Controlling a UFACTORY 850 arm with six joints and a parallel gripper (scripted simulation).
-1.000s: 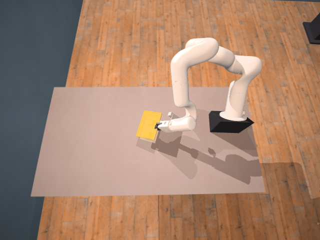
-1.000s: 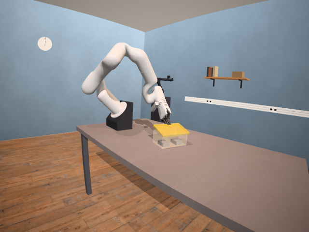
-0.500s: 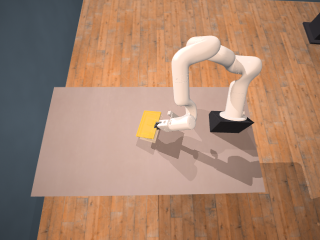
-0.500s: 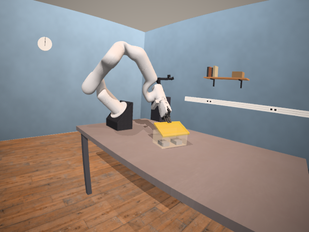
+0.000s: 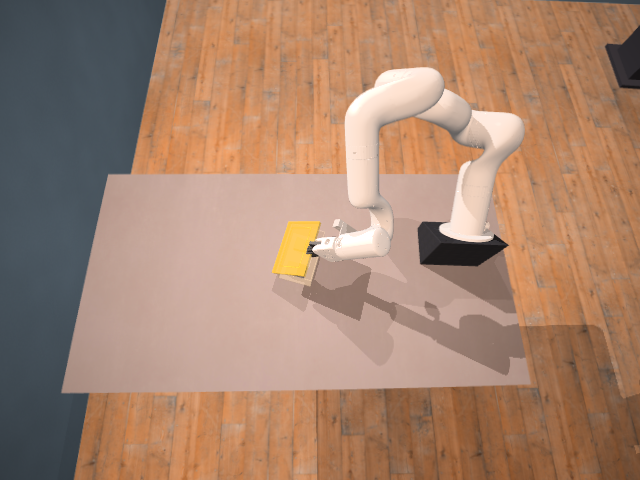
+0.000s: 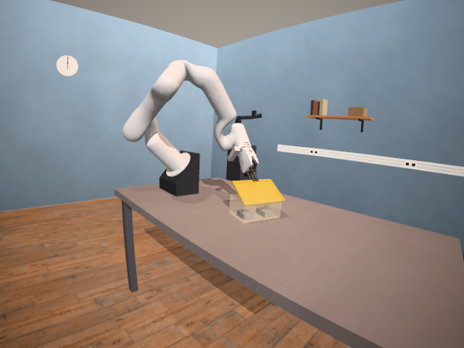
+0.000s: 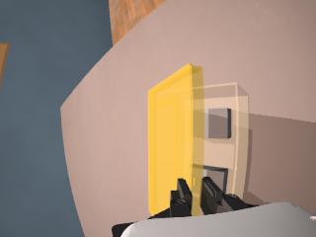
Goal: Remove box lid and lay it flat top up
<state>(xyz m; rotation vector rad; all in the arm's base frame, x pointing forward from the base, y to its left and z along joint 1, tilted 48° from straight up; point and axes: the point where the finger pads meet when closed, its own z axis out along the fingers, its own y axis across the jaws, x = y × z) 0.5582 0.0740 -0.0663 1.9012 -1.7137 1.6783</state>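
My hand is 60 mm short of the yellow lid, 30 mm to the left of it and 50 mm above it. The rest, counted from my hand: clear box 50 mm ahead, 20 mm to the right, 120 mm below.
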